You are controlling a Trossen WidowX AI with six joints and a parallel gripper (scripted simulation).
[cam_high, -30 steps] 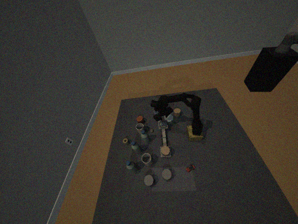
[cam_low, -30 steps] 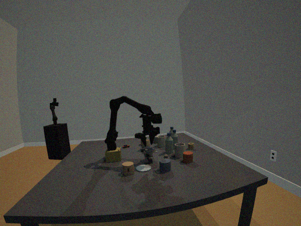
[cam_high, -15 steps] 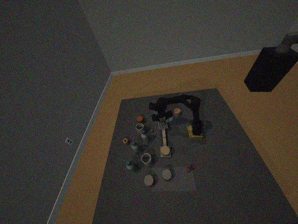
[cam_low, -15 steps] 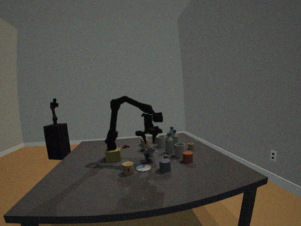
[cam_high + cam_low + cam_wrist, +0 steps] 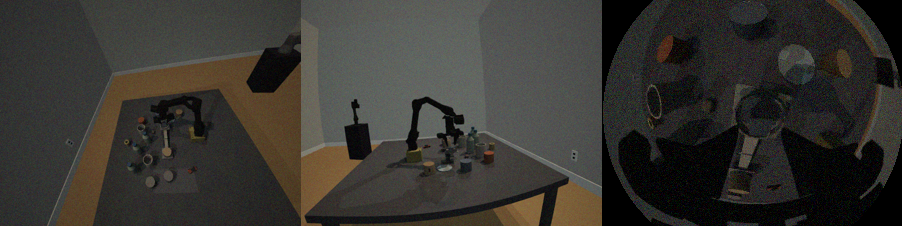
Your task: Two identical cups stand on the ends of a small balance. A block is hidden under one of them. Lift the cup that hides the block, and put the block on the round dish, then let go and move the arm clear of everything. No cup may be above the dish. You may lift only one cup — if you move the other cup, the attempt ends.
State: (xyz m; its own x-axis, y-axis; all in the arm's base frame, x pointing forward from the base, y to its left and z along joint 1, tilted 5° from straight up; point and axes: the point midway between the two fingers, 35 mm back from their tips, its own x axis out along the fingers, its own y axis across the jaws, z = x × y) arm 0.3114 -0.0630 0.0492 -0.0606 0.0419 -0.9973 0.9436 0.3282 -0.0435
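The round dish is 140 mm to the right of my gripper tip, 110 mm below it and 50 mm behind it. Also, from my gripper tip: blue-grey cylinder 160 mm to the right, 110 mm ahead, 80 mm below; tan cup 210 mm to the right, 130 mm behind, 80 mm below; orange cylinder 250 mm ahead, 80 mm below, 60 mm to the right.
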